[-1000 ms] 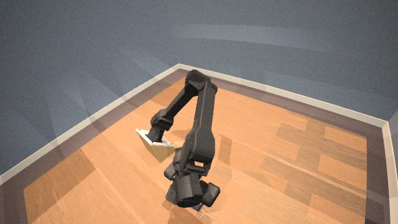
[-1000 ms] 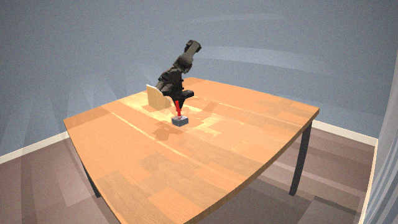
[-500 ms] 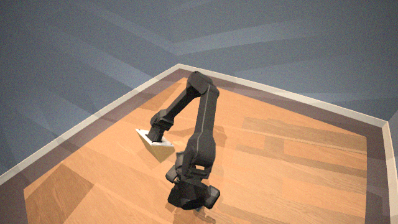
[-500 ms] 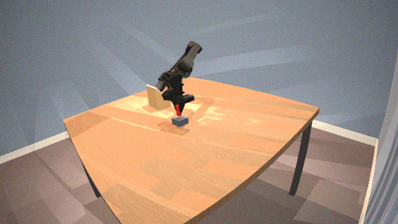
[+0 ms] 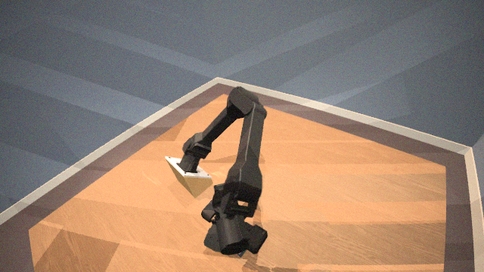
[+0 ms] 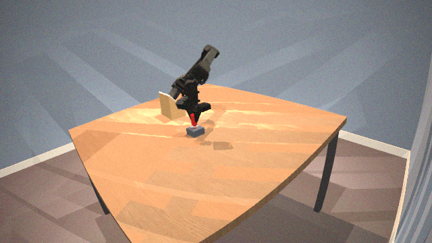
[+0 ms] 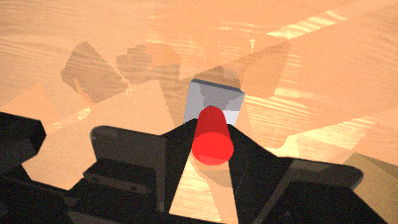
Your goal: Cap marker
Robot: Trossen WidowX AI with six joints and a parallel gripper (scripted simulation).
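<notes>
The red marker is right at my gripper tip. From my gripper tip the other things lie so: block: 5 cm below; then red cap: 1 cm above.
</notes>
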